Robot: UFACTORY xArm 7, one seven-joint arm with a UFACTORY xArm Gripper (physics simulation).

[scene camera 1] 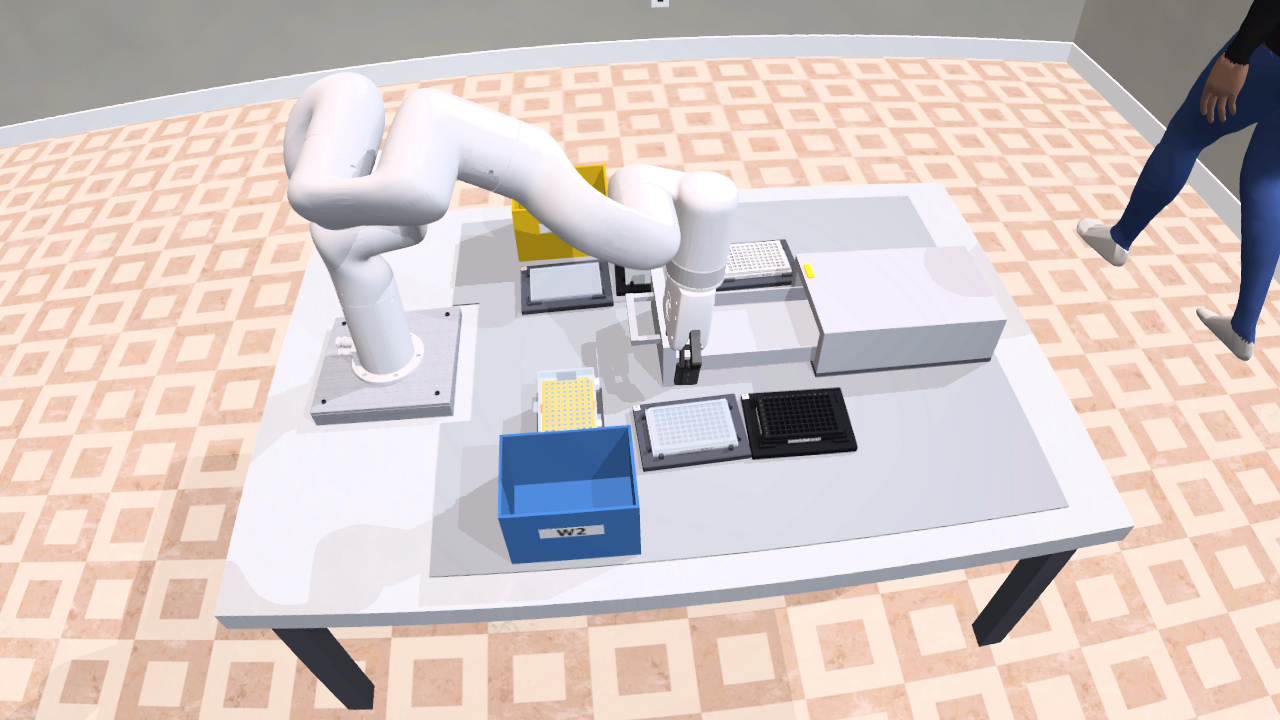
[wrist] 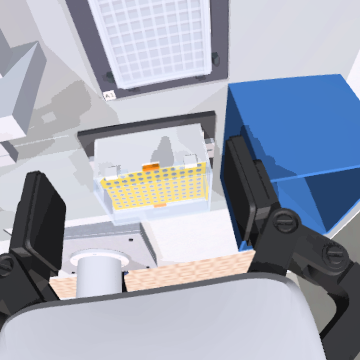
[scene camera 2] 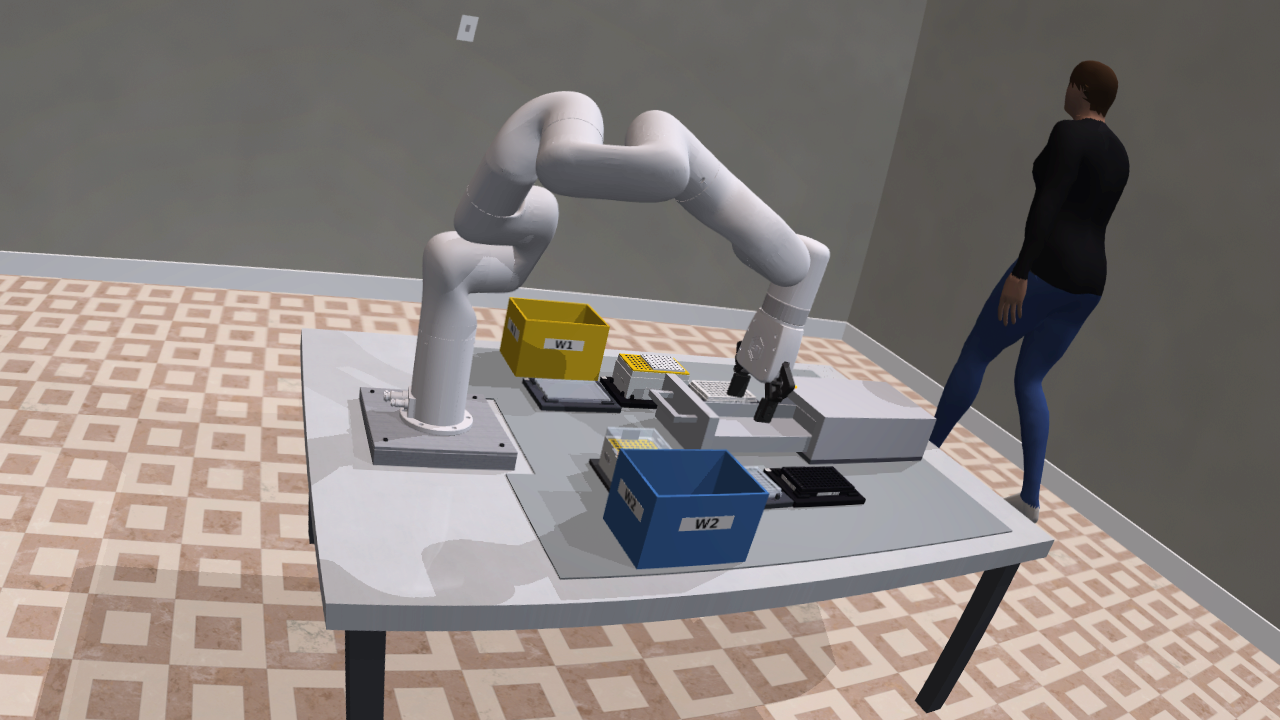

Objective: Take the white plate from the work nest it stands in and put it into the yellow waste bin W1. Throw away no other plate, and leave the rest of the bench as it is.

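Pixels of known places: gripper, fingertip midpoint: (scene camera 1: 680, 358) (wrist: 137, 171) (scene camera 2: 747, 408); arm's base, origin of the base link: (scene camera 1: 388, 359) (wrist: 99, 257) (scene camera 2: 435, 419).
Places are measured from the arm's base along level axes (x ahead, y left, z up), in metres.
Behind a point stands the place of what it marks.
Note:
The white plate (scene camera 1: 758, 258) {x 0.631, y 0.272, z -0.001 m} (scene camera 2: 716, 390) {x 0.600, y 0.264, z 0.001 m} stands in a dark nest at the back right, behind the open drawer. A paler, bluish-white plate (scene camera 1: 690, 425) {x 0.504, y -0.122, z -0.003 m} (scene camera 2: 766, 485) {x 0.550, y -0.133, z -0.002 m} (wrist: 155, 40) {x 0.479, y -0.124, z -0.008 m} stands in a grey nest (scene camera 1: 655, 462) {x 0.453, y -0.184, z -0.013 m} (wrist: 220, 70) {x 0.444, y -0.185, z -0.013 m} at the front, left of a black plate (scene camera 1: 799, 414) {x 0.671, y -0.100, z 0.000 m} (scene camera 2: 818, 481) {x 0.664, y -0.116, z 0.001 m}. My gripper (scene camera 1: 687, 368) {x 0.486, y -0.104, z 0.124 m} (scene camera 2: 751, 400) {x 0.486, y -0.104, z 0.124 m} (wrist: 137, 171) {x 0.486, y -0.104, z 0.124 m} is open and empty. It hangs above the bench near the drawer; its exact height is hard to tell. The yellow bin W1 (scene camera 1: 544, 237) {x 0.233, y 0.291, z 0.028 m} (scene camera 2: 537, 360) {x 0.219, y 0.288, z 0.012 m} stands at the back left, partly hidden by the arm in scene camera 1.
The grey drawer box (scene camera 1: 904, 291) {x 0.861, y 0.103, z 0.077 m} (scene camera 2: 863, 416) {x 0.814, y 0.021, z 0.076 m} has its drawer (scene camera 1: 760, 356) {x 0.616, y 0.012, z 0.010 m} (scene camera 2: 756, 440) {x 0.583, y 0.007, z 0.015 m} pulled out. The blue bin W2 (scene camera 1: 572, 539) {x 0.348, y -0.344, z 0.029 m} (scene camera 2: 689, 501) {x 0.311, y -0.349, z 0.086 m} (wrist: 295, 125) {x 0.426, y -0.247, z 0.043 m} stands in front, beside a yellow tip rack (scene camera 1: 567, 402) {x 0.323, y -0.128, z 0.052 m} (wrist: 155, 187) {x 0.354, y -0.119, z 0.052 m}. Another tip rack (scene camera 2: 651, 365) {x 0.434, y 0.234, z 0.051 m} stands near W1. A person (scene camera 2: 1074, 214) stands beyond the bench.

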